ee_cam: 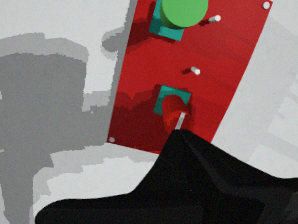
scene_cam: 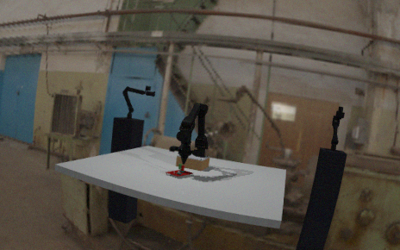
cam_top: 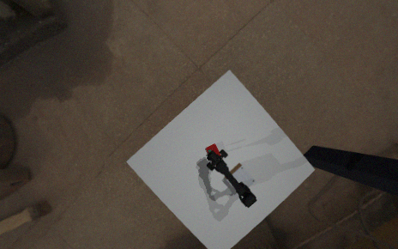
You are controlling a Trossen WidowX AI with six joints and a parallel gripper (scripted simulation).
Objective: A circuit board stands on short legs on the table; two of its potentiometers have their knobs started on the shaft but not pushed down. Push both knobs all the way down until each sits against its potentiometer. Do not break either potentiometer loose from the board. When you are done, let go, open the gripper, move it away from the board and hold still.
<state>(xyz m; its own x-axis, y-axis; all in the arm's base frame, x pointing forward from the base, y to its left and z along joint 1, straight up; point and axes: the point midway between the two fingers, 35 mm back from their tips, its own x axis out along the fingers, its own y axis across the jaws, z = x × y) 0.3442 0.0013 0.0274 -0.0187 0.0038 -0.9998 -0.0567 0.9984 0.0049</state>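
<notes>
My gripper tip is 20 mm above the red knob. Round my gripper tip: green knob (70 mm ahead, 10 mm below).
</notes>
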